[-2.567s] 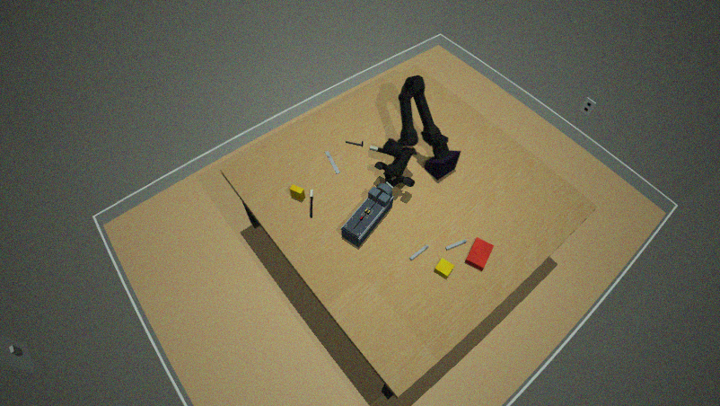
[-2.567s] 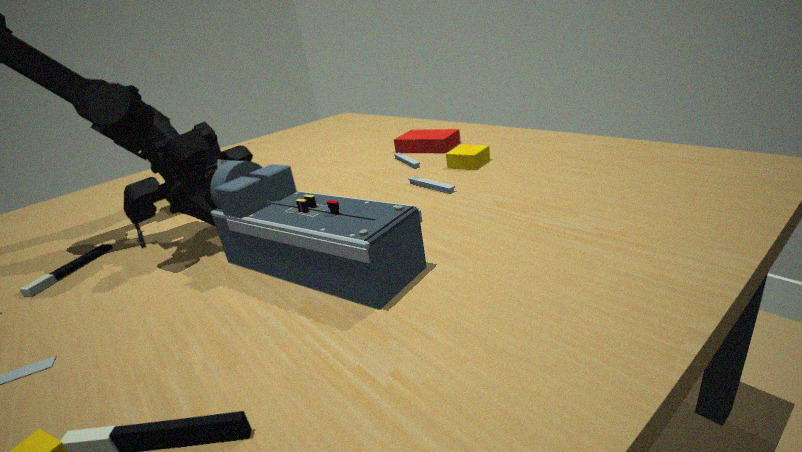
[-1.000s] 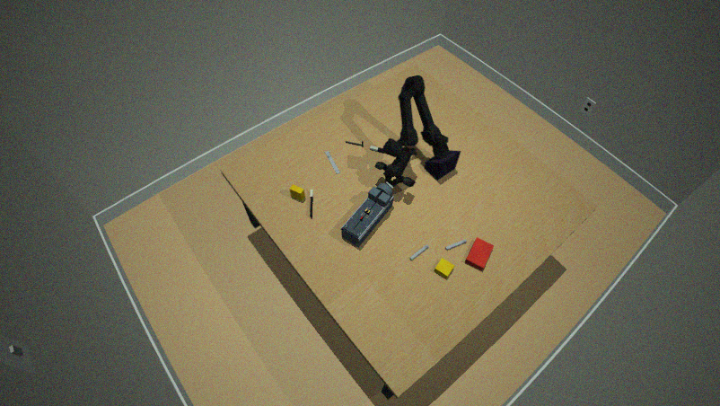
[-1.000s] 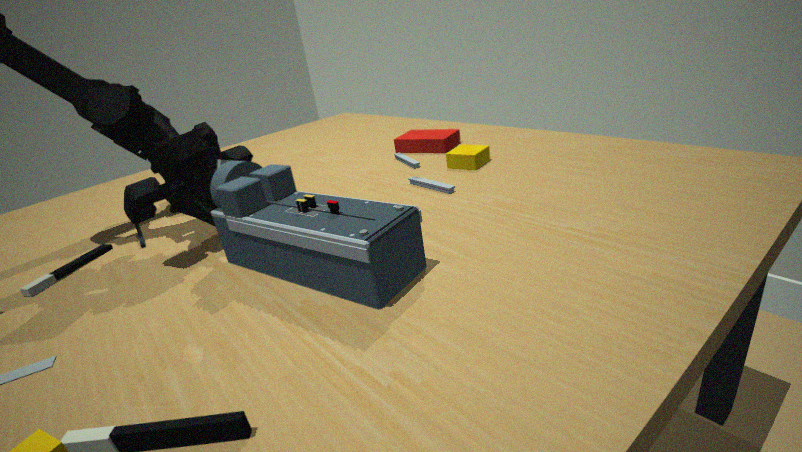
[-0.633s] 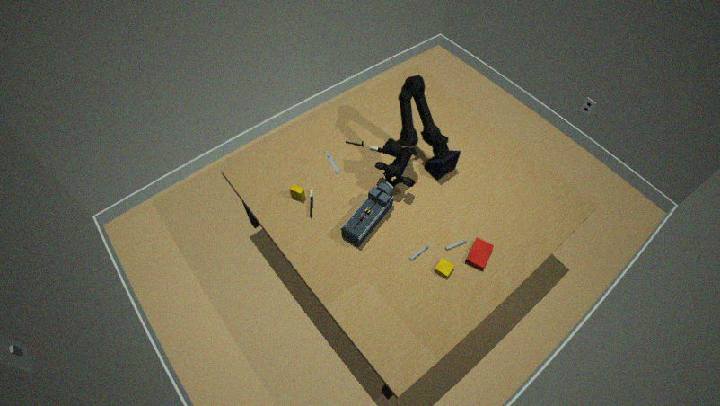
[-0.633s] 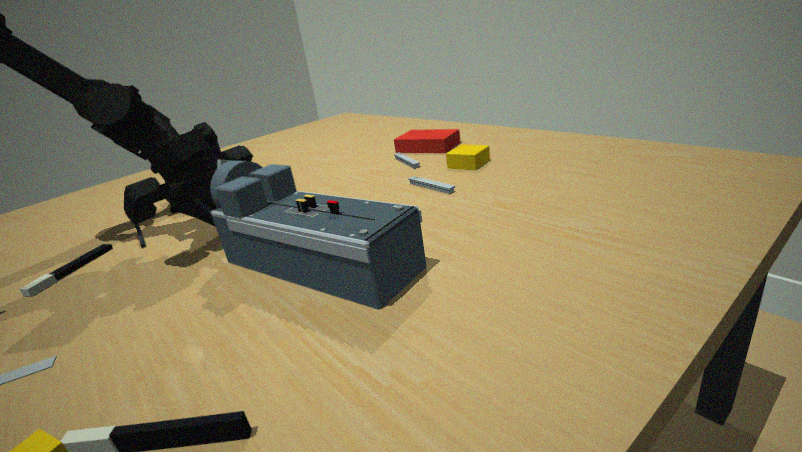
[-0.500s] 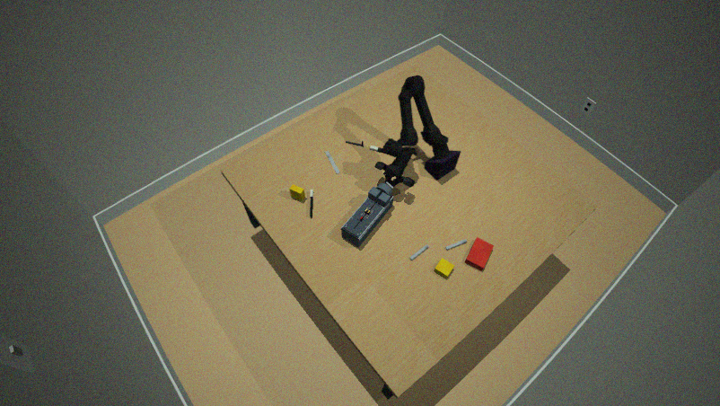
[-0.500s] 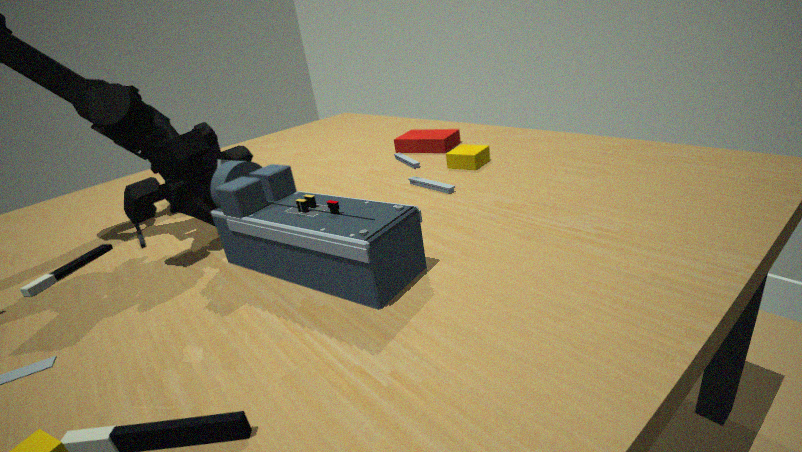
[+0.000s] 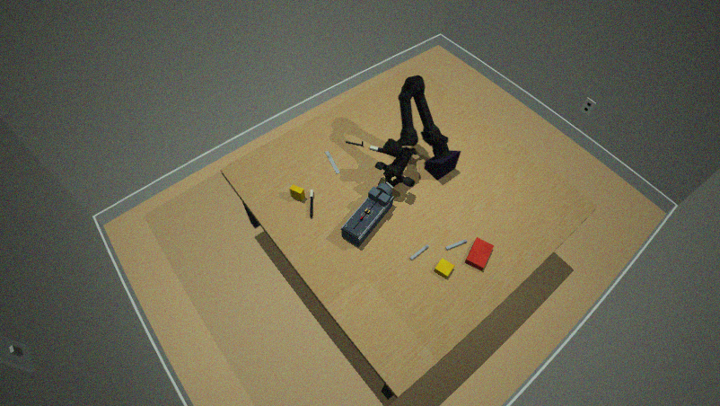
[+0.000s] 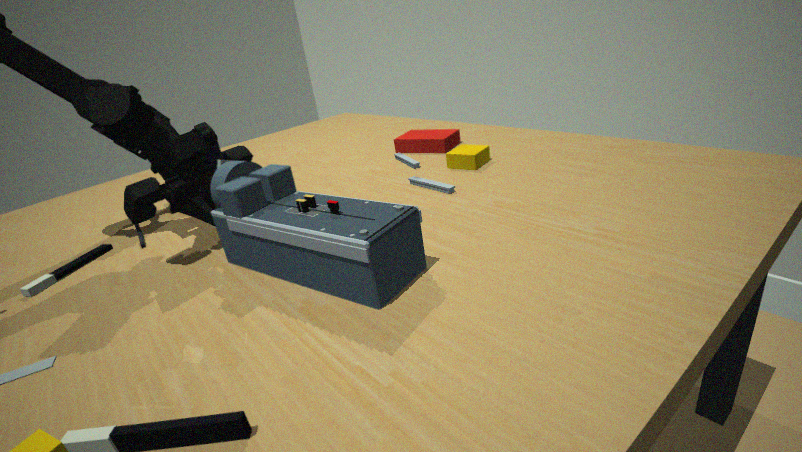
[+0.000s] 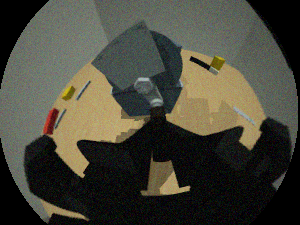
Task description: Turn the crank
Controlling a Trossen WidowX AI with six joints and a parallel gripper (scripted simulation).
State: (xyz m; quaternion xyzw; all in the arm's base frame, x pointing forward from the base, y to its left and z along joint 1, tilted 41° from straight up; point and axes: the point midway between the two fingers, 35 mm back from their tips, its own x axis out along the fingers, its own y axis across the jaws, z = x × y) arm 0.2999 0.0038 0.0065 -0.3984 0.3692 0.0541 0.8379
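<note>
Right now my gripper tip is 30 mm below the dark crank handle, 20 mm past it and 10 mm to the left of it. Also, from my gripper tip: red pointer: 190 mm ahead, 90 mm to the left, 50 mm above; then red block: 460 mm to the left, 170 mm behind, 20 mm below; then grey bar: 290 mm to the right, 120 mm ahead, 40 mm below.
</note>
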